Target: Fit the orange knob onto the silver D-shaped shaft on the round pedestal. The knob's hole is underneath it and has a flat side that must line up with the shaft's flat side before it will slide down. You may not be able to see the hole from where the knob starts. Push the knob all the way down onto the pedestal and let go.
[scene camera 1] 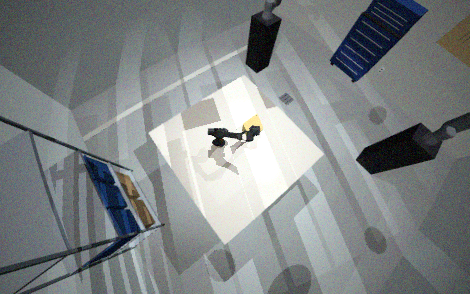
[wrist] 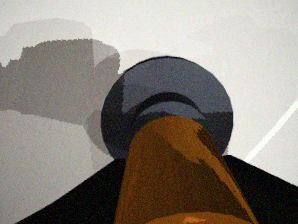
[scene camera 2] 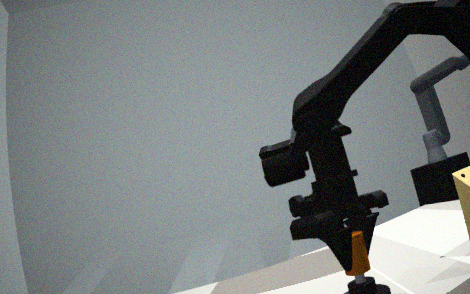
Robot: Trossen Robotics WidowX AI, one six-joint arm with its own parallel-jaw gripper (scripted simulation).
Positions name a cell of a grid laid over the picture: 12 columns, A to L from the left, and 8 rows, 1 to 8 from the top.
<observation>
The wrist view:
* gripper: G6
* orange knob: G6
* dark round pedestal: G4
</observation>
